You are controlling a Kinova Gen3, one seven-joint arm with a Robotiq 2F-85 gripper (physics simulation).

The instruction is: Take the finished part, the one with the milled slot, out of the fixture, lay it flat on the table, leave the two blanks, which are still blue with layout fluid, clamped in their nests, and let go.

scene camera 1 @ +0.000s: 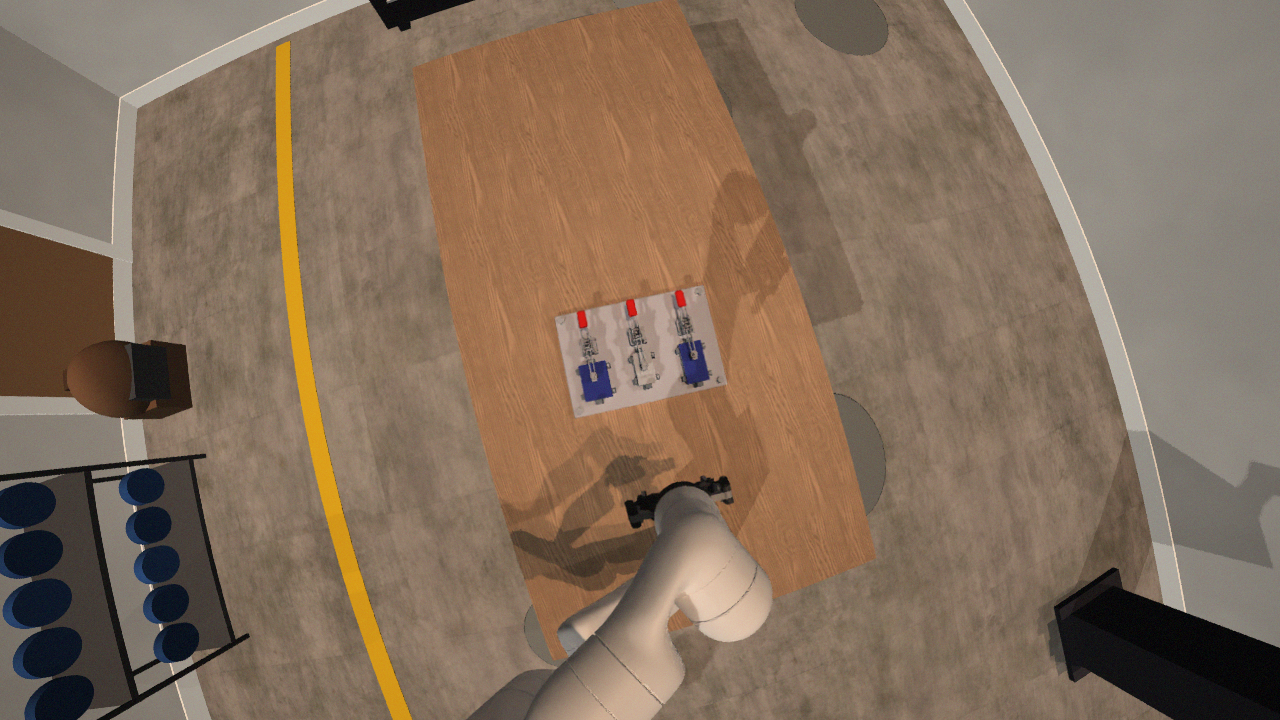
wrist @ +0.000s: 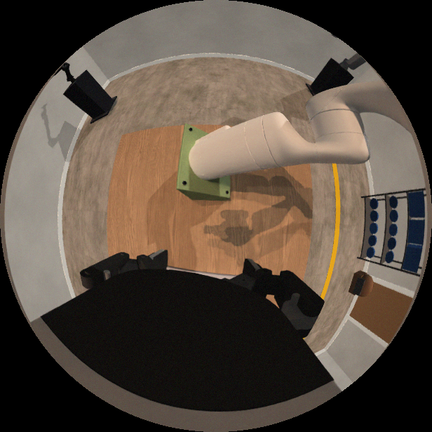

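Observation:
The fixture plate (scene camera 1: pixel 666 391) lies on the table, with three nests and red-handled clamps; a thin strip of its pale edge (wrist: pixel 195 271) shows in the wrist view. The finished part (scene camera 1: pixel 642 367) is the bare, light metal piece in the middle nest; its slot is too small to make out. A blue blank (scene camera 1: pixel 594 386) sits in the left nest and another blue blank (scene camera 1: pixel 698 371) in the right nest, each under a clamp arm. My gripper (scene camera 1: pixel 678 499) (wrist: pixel 204 263) is open and empty, above the table on the arm's side of the plate, apart from it.
The wooden table (scene camera 1: pixel 572 179) (wrist: pixel 140 200) extends beyond the fixture. The red clamp handles (scene camera 1: pixel 582 319) (scene camera 1: pixel 631 308) (scene camera 1: pixel 680 298) are at the plate's far side. A green mounting block (wrist: pixel 185 155) carries the arm's base. A rack with blue bins (scene camera 1: pixel 147 564) (wrist: pixel 373 227) stands beyond the yellow floor line (scene camera 1: pixel 308 402).

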